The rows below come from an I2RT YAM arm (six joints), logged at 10 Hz.
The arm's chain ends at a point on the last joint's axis. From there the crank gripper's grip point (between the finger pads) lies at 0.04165 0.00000 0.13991 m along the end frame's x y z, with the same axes.
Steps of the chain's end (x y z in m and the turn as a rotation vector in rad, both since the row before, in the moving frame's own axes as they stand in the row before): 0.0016 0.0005 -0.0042 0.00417 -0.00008 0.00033; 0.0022 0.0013 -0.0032 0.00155 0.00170 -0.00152; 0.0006 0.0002 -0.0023 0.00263 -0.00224 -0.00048; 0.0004 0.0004 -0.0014 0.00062 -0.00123 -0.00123; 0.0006 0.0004 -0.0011 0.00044 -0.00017 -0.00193; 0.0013 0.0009 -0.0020 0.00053 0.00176 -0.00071; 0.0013 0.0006 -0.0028 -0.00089 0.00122 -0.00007; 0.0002 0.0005 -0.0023 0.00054 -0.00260 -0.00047; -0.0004 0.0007 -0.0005 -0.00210 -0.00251 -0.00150; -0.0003 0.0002 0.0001 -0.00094 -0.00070 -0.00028; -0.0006 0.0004 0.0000 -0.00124 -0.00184 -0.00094; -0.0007 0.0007 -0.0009 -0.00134 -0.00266 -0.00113
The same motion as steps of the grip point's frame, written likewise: 0.0016 -0.0001 -0.0042 0.00417 -0.00008 0.00033; 0.0024 0.0010 -0.0033 0.00155 0.00170 -0.00152; 0.0003 -0.0002 -0.0022 0.00263 -0.00224 -0.00048; 0.0002 0.0003 -0.0013 0.00062 -0.00123 -0.00123; 0.0006 0.0003 -0.0011 0.00044 -0.00017 -0.00193; 0.0015 0.0008 -0.0021 0.00053 0.00176 -0.00071; 0.0015 0.0007 -0.0029 -0.00089 0.00122 -0.00007; -0.0002 0.0004 -0.0022 0.00054 -0.00260 -0.00047; -0.0008 0.0009 -0.0004 -0.00210 -0.00251 -0.00150; -0.0004 0.0003 0.0001 -0.00094 -0.00070 -0.00028; -0.0009 0.0005 0.0001 -0.00124 -0.00184 -0.00094; -0.0011 0.0008 -0.0008 -0.00134 -0.00266 -0.00113
